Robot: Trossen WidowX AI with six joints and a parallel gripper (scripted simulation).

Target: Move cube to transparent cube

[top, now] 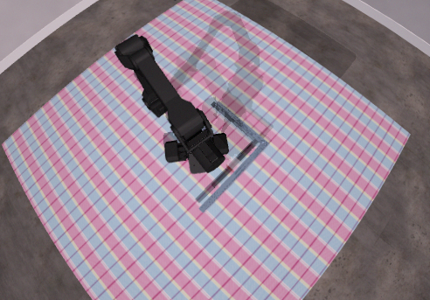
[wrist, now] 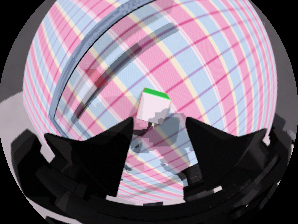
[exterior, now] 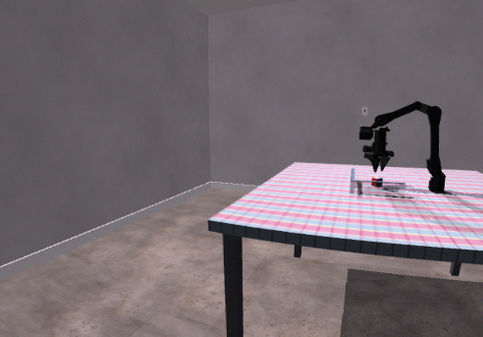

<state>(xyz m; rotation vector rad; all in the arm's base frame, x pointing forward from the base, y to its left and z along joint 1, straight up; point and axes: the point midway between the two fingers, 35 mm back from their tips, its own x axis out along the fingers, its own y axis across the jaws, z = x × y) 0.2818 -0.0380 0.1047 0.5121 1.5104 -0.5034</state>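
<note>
The transparent cube lies 10 cm ahead of my hand, 8 cm below it and 7 cm to the left of it.
</note>
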